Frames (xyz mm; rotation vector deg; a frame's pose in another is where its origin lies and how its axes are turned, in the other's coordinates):
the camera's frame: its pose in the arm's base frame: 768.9 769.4 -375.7 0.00 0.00 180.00
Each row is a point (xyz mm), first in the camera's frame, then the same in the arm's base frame.
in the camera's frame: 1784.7 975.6 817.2
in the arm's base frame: -1015.8 -206.2 441.5
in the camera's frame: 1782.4 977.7 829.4
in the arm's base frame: -1013.5 -208.3 453.7
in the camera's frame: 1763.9 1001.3 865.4
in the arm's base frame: -995.0 -231.9 489.7
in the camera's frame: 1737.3 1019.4 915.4
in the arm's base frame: -968.4 -250.0 539.7
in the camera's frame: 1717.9 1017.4 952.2
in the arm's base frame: -949.0 -248.0 576.5
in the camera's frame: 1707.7 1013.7 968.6
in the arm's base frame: -938.8 -244.3 592.9
